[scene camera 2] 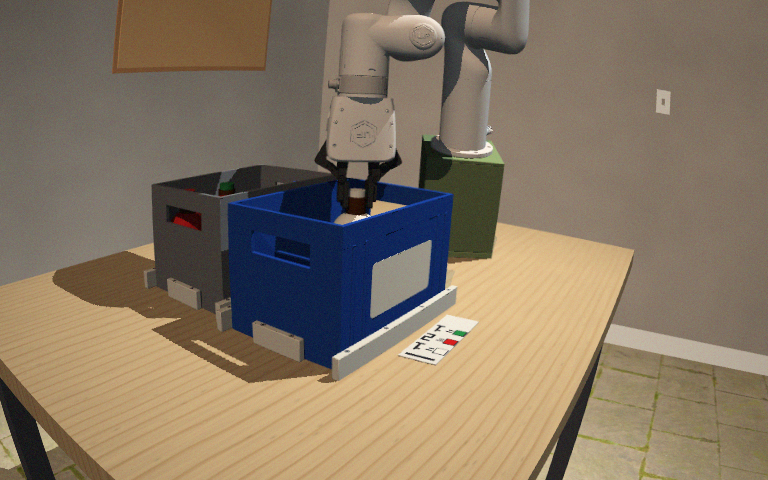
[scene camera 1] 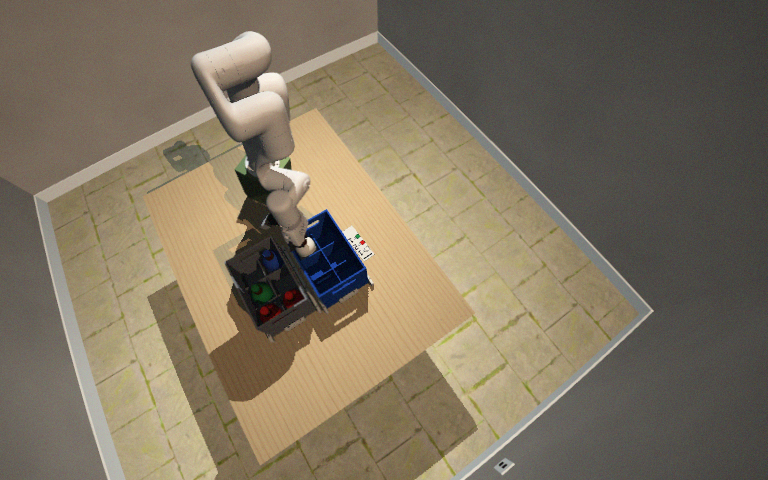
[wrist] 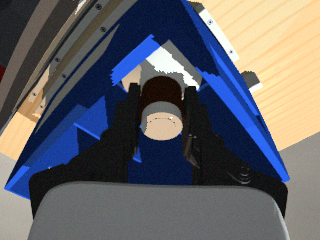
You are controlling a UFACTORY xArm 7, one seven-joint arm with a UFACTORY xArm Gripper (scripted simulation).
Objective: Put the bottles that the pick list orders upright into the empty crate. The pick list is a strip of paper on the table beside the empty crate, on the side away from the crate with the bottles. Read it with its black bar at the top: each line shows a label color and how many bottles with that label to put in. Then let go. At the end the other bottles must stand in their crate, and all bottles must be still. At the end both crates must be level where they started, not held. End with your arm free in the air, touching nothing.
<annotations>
blue crate: scene camera 2 348, 281; scene camera 1 345, 263; wrist 133, 38
</annotations>
